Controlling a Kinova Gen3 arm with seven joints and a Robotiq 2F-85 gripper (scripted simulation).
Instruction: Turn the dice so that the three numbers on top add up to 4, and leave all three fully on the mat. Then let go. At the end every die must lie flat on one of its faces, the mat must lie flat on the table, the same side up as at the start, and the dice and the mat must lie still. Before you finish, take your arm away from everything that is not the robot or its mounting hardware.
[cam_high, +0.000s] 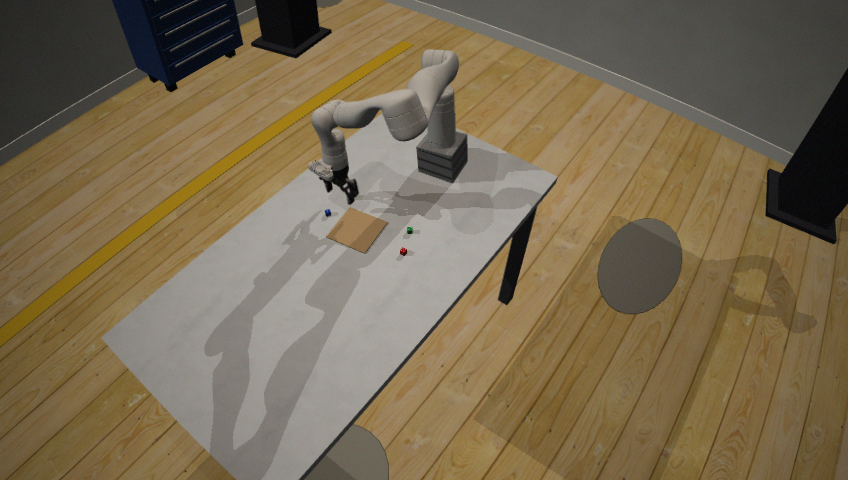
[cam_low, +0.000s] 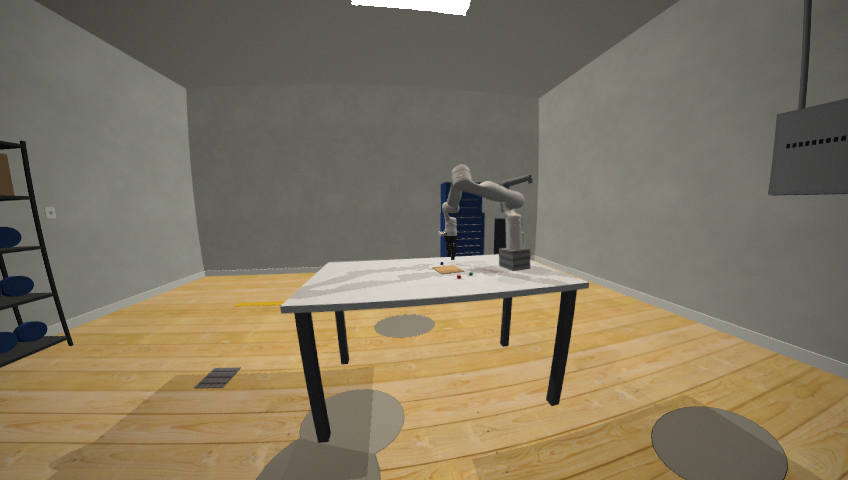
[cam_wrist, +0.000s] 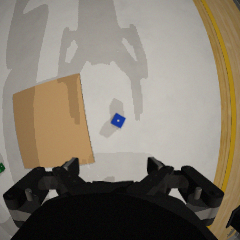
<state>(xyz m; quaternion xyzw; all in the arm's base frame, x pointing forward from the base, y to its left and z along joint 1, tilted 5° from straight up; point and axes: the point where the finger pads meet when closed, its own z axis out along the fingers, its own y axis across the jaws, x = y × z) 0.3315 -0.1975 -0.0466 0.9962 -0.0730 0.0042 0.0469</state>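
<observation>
Now: hand 1 cm past the green die, 25 cm to the right of it and 4 cm above it. The rest, counted from my hand: blue die (5 cm ahead, 2 cm to the right, 4 cm below); then tan mat (6 cm ahead, 10 cm to the left, 4 cm below); then red die (7 cm ahead, 27 cm to the left, 4 cm below).
</observation>
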